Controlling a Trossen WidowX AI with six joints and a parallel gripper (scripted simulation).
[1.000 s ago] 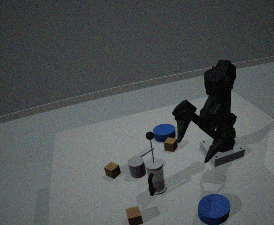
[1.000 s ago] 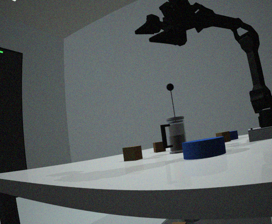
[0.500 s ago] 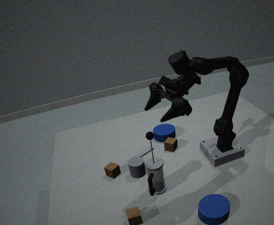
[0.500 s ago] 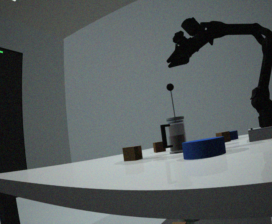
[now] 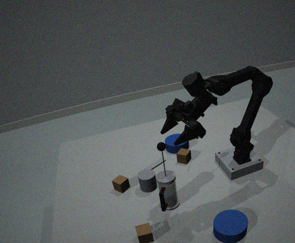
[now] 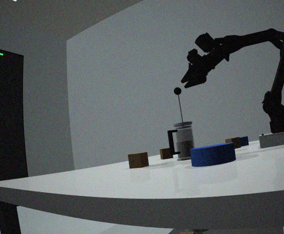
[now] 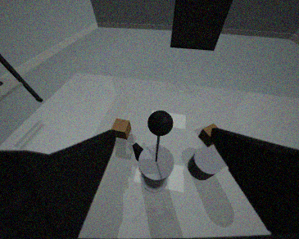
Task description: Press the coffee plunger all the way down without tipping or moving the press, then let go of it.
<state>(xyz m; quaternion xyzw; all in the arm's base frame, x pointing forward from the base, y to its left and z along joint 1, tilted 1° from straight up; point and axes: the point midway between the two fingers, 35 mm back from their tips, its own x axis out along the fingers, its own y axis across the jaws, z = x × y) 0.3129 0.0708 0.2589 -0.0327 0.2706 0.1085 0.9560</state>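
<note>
My gripper tip is now 30 mm short of the glass coffee press, 20 mm to the right of it and 150 mm above it.
</note>
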